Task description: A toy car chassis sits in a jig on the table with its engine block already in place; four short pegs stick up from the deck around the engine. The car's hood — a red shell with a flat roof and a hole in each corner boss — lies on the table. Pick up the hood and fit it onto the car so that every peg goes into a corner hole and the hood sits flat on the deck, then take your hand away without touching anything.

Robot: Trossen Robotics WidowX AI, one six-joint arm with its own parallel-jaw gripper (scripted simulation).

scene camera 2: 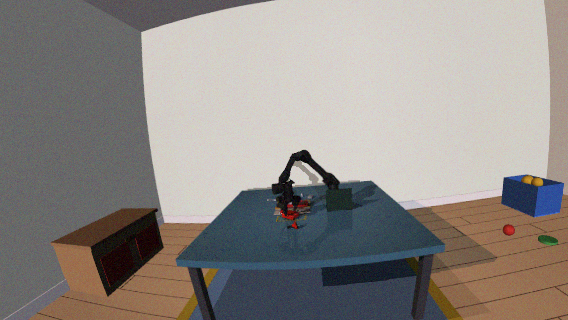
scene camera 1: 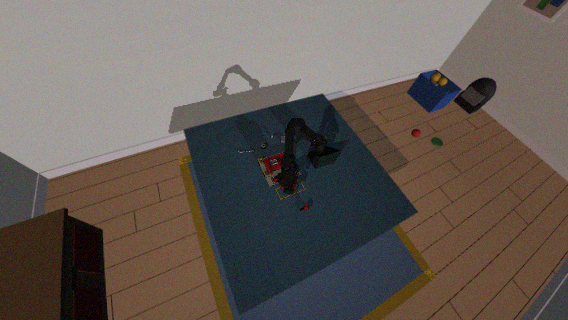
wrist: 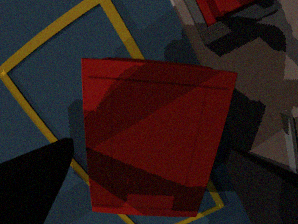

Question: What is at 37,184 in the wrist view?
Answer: My gripper.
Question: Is my gripper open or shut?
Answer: Open.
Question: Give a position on a red hood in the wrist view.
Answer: At 152,128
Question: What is my gripper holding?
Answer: Nothing.
